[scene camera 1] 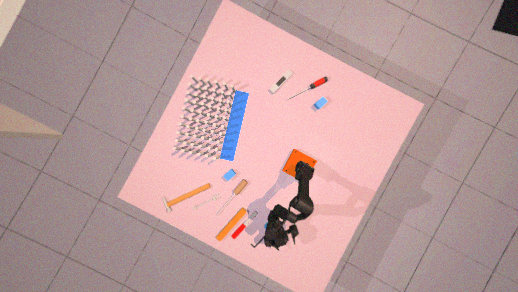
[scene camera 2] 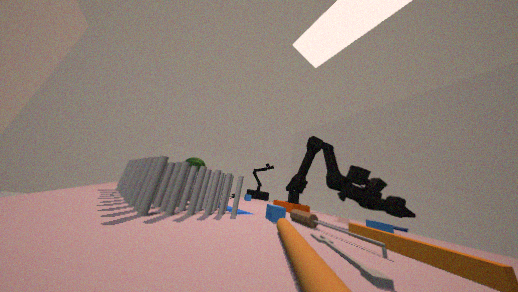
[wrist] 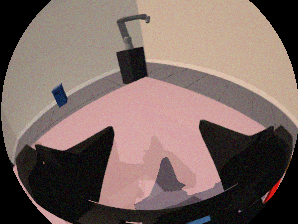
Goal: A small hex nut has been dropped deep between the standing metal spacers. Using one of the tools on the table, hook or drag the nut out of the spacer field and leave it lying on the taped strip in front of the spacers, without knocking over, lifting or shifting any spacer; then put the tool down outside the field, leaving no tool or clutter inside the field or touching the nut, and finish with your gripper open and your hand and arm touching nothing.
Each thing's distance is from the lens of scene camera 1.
blue taped strip (scene camera 1: pixel 234 125): 123 cm
